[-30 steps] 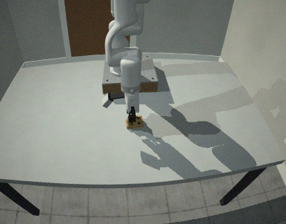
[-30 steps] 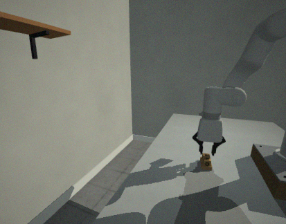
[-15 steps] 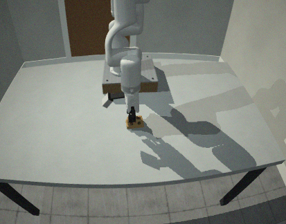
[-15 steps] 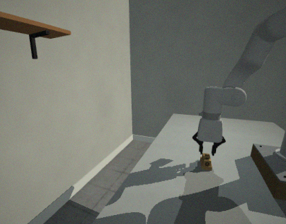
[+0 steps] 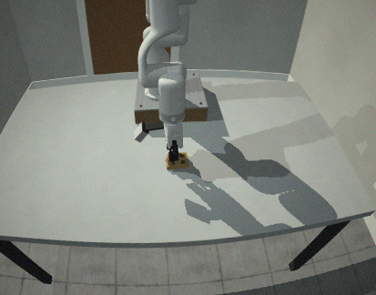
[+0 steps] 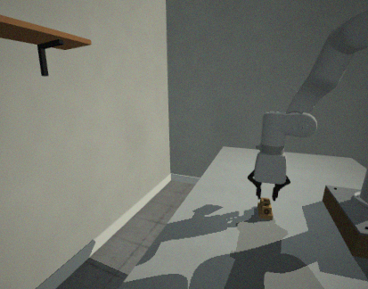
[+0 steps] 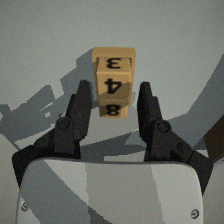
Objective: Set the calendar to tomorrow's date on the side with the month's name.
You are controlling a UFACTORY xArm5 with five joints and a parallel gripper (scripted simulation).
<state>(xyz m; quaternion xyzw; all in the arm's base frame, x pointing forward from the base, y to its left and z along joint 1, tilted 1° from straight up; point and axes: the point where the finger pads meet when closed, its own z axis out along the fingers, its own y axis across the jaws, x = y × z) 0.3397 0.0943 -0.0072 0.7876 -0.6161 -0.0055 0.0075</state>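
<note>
Now: the wooden calendar tray 2 cm to the left of my hand and 6 cm below it.
</note>
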